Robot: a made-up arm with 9 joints. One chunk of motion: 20 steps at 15 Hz.
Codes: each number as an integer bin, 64 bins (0 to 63) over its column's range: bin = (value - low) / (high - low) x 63, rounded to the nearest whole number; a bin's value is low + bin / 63 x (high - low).
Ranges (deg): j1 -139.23..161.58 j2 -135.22..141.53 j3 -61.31..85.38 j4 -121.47..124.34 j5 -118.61..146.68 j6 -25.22..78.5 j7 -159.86..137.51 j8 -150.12..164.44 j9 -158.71..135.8
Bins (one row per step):
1: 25 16 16 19 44 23 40 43 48
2: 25 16 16 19 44 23 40 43 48
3: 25 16 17 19 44 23 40 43 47
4: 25 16 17 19 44 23 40 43 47
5: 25 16 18 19 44 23 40 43 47
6: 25 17 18 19 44 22 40 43 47
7: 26 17 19 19 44 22 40 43 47
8: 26 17 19 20 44 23 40 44 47
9: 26 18 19 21 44 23 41 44 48
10: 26 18 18 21 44 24 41 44 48
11: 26 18 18 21 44 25 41 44 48
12: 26 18 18 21 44 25 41 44 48
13: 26 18 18 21 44 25 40 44 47
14: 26 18 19 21 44 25 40 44 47
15: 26 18 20 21 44 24 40 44 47
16: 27 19 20 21 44 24 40 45 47
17: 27 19 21 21 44 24 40 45 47
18: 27 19 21 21 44 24 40 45 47
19: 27 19 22 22 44 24 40 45 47
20: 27 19 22 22 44 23 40 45 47
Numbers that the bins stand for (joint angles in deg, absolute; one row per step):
1: -19.86 -64.93 -24.06 -47.34 66.67 12.65 28.95 64.58 65.68
2: -19.86 -64.93 -24.06 -47.34 66.67 12.65 28.95 64.58 65.68
3: -19.86 -64.93 -21.73 -47.34 66.67 12.65 28.95 64.58 61.00
4: -19.86 -64.93 -21.73 -47.34 66.67 12.65 28.95 64.58 61.00
5: -19.86 -64.93 -19.40 -47.34 66.67 12.65 28.95 64.58 61.00
6: -19.86 -60.54 -19.40 -47.34 66.67 11.00 28.95 64.58 61.00
7: -15.09 -60.54 -17.07 -47.34 66.67 11.00 28.95 64.58 61.00
8: -15.09 -60.54 -17.07 -43.44 66.67 12.65 28.95 69.57 61.00
9: -15.09 -56.15 -17.07 -39.53 66.67 12.65 33.67 69.57 65.68
10: -15.09 -56.15 -19.40 -39.53 66.67 14.29 33.67 69.57 65.68
11: -15.09 -56.15 -19.40 -39.53 66.67 15.94 33.67 69.57 65.68
12: -15.09 -56.15 -19.40 -39.53 66.67 15.94 33.67 69.57 65.68
13: -15.09 -56.15 -19.40 -39.53 66.67 15.94 28.95 69.57 61.00
14: -15.09 -56.15 -17.07 -39.53 66.67 15.94 28.95 69.57 61.00
15: -15.09 -56.15 -14.74 -39.53 66.67 14.29 28.95 69.57 61.00
16: -10.31 -51.76 -14.74 -39.53 66.67 14.29 28.95 74.57 61.00
17: -10.31 -51.76 -12.41 -39.53 66.67 14.29 28.95 74.57 61.00
18: -10.31 -51.76 -12.41 -39.53 66.67 14.29 28.95 74.57 61.00
19: -10.31 -51.76 -10.08 -35.63 66.67 14.29 28.95 74.57 61.00
20: -10.31 -51.76 -10.08 -35.63 66.67 12.65 28.95 74.57 61.00

